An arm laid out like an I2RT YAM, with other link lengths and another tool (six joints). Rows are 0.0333 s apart.
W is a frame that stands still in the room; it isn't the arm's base.
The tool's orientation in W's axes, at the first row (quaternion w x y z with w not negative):
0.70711 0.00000 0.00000 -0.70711
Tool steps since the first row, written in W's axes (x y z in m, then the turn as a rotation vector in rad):
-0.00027 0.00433 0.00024 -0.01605 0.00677 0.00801
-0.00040 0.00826 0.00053 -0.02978 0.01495 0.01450
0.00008 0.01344 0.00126 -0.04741 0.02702 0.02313
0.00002 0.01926 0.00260 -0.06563 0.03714 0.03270
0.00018 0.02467 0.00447 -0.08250 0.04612 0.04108
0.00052 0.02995 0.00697 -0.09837 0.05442 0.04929
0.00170 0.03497 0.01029 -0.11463 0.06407 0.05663
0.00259 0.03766 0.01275 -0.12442 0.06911 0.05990
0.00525 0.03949 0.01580 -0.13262 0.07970 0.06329
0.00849 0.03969 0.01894 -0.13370 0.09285 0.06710
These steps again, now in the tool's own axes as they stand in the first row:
-0.00433 -0.00027 0.00024 -0.00677 -0.01605 0.00801
-0.00826 -0.00040 0.00053 -0.01495 -0.02978 0.01450
-0.01344 0.00008 0.00126 -0.02702 -0.04741 0.02313
-0.01926 0.00002 0.00260 -0.03714 -0.06563 0.03270
-0.02467 0.00018 0.00447 -0.04612 -0.08250 0.04108
-0.02995 0.00052 0.00697 -0.05442 -0.09837 0.04929
-0.03497 0.00170 0.01029 -0.06407 -0.11463 0.05663
-0.03766 0.00259 0.01275 -0.06911 -0.12442 0.05990
-0.03949 0.00525 0.01580 -0.07970 -0.13262 0.06329
-0.03969 0.00849 0.01894 -0.09285 -0.13370 0.06710

